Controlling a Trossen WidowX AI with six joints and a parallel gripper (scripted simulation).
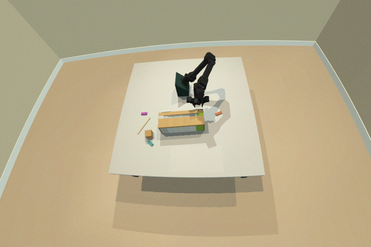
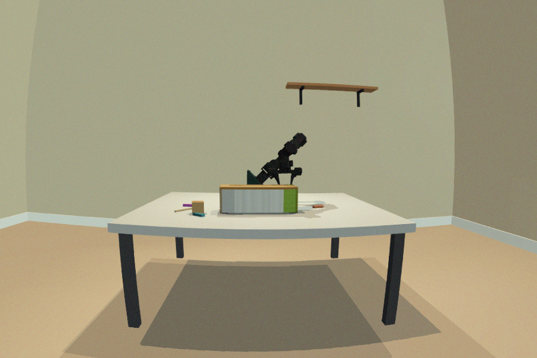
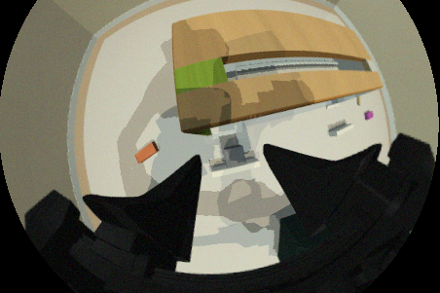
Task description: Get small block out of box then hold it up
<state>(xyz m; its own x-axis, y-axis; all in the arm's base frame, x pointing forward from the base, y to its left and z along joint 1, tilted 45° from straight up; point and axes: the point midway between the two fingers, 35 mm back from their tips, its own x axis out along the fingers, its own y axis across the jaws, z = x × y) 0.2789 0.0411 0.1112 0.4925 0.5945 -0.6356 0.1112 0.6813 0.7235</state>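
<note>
My gripper tip is now 100 mm above the dark grey block, 20 mm past it and 10 mm to the left of it. From my gripper tip the other things lie so: tan cube 460 mm to the right, 160 mm ahead, 90 mm below; thin stick 520 mm to the right, 110 mm below, 60 mm ahead; box 160 mm to the right, 50 mm below, 50 mm ahead.
</note>
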